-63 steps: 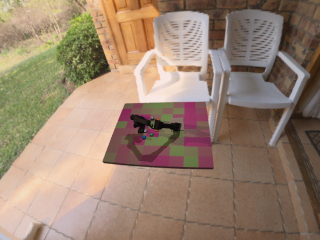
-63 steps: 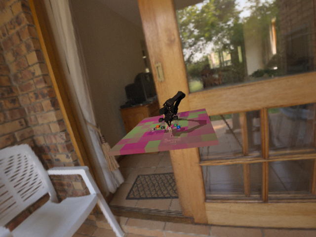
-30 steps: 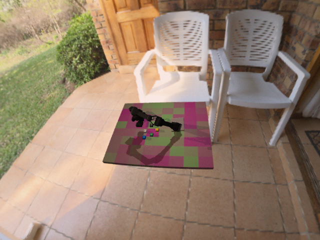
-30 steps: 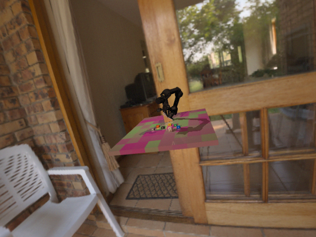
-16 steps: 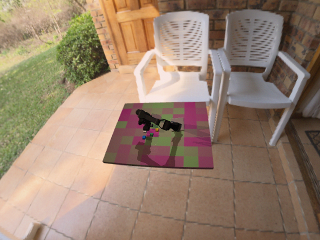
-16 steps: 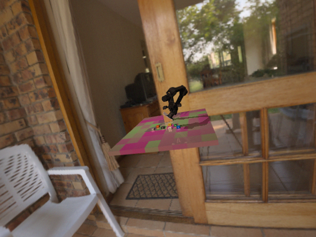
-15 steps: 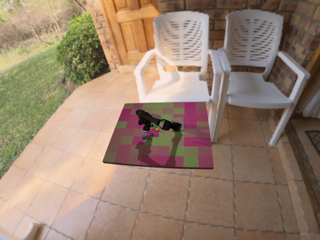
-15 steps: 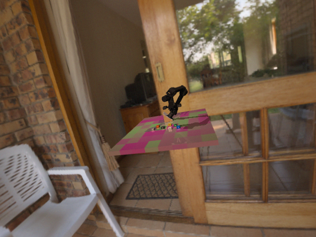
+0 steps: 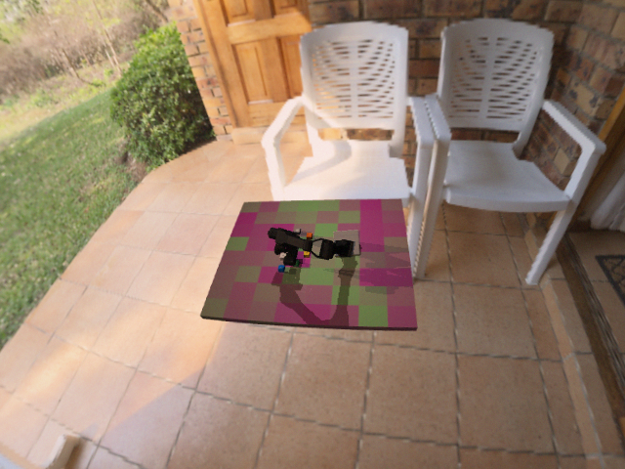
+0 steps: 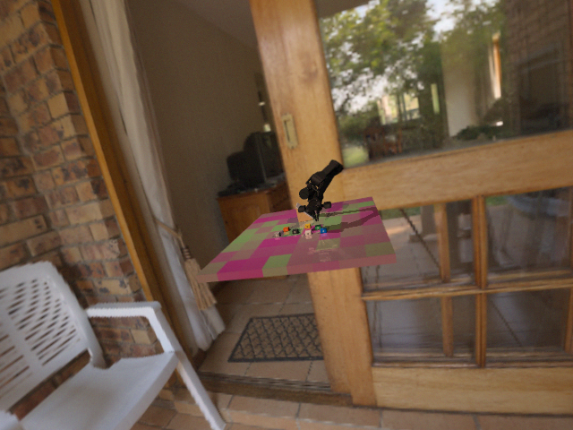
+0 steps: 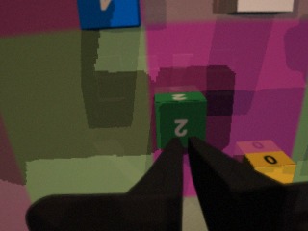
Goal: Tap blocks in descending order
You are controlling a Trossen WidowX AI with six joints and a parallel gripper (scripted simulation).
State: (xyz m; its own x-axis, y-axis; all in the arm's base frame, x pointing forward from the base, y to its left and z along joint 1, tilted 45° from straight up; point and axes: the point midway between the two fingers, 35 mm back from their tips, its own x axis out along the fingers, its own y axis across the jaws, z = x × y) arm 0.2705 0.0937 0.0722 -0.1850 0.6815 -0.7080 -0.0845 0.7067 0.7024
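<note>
My gripper tip is now 40 mm above the green block marked 2. From my gripper tip the other things lie so: yellow block marked 0: 50 mm behind, 70 mm to the right, 40 mm below; then blue block: 70 mm ahead, 40 mm to the left, 40 mm below; then white block marked 3: 80 mm ahead, 40 mm to the right, 40 mm below.
</note>
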